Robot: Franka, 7 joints.
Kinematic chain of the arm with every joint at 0, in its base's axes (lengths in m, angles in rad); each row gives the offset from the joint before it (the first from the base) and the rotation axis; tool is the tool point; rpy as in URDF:
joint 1: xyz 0 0 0.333 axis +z
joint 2: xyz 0 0 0 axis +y
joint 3: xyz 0 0 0.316 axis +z
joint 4: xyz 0.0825 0 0 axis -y
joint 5: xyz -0.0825 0 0.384 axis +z
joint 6: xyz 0 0 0 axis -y
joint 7: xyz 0.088 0 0 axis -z
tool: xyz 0 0 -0.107 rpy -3.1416 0 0
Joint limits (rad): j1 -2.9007..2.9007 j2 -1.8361..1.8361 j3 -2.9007..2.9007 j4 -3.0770..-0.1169 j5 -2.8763..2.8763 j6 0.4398..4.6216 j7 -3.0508..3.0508
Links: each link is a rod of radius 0.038 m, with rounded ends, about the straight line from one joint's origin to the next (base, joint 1, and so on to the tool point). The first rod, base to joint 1, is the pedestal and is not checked.
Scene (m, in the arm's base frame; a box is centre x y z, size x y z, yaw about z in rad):
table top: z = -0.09
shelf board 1: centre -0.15 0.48 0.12 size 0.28 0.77 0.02 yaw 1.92
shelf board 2: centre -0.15 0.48 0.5 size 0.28 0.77 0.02 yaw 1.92
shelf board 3: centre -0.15 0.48 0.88 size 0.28 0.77 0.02 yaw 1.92
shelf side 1: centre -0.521 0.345 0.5 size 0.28 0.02 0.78 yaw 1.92
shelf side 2: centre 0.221 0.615 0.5 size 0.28 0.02 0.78 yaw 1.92
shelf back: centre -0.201 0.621 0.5 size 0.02 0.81 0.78 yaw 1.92
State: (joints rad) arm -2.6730 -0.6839 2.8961 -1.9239 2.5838 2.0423 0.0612
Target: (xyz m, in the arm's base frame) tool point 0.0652 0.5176 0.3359
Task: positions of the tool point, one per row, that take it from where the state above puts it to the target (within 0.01 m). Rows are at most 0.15 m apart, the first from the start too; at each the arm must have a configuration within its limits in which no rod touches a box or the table.
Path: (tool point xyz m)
1: 0.5452 0.2268 0.2285
2: 0.4607 0.2612 0.2812
3: 0.3647 0.2793 0.3156
4: 0.2619 0.2819 0.3328
5: 0.1558 0.2689 0.3359
6: 0.1606 0.3450 0.3474
7: 0.1310 0.4325 0.3483
8: 0.0652 0.5176 0.3359

